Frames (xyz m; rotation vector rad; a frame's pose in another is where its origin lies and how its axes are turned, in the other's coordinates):
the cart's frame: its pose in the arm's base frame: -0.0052 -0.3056 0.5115 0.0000 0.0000 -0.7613
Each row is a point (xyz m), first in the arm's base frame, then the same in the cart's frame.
Working: the arm's base frame: its pose in the cart's frame: -0.2071 0.2248 -0.5115 0.0000 0.0000 0.7613

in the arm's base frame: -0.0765 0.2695 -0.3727
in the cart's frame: -0.4484 0.3672 -0.8842
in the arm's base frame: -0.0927 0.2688 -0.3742
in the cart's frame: -0.4596 0.3555 -0.8857
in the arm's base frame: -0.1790 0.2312 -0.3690
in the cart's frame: -0.4961 0.2687 -0.8805
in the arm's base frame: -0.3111 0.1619 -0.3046
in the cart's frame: -0.5440 0.1274 -0.8161
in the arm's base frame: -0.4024 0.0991 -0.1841
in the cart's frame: -0.5667 0.0190 -0.6956
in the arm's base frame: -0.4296 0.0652 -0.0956
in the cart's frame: -0.5630 -0.0243 -0.6071
